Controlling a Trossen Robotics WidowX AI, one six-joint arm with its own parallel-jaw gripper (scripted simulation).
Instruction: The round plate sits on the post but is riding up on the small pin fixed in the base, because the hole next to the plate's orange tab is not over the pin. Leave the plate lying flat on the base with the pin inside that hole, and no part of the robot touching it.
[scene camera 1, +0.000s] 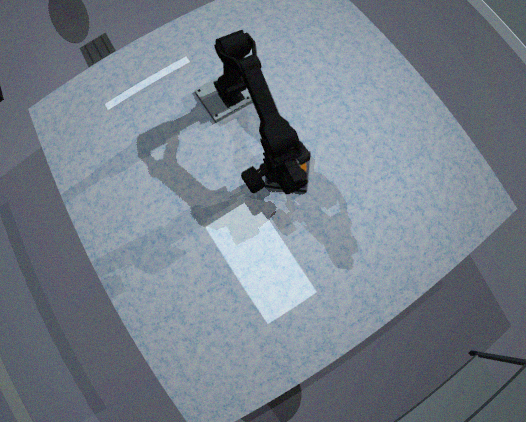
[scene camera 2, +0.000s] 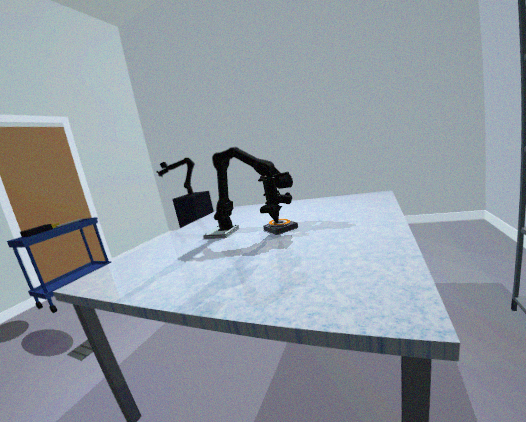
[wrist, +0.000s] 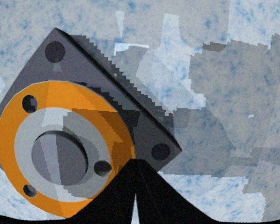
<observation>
In view: my gripper (scene camera 1: 275, 176).
My gripper is seen too in the wrist view (wrist: 136, 165).
</observation>
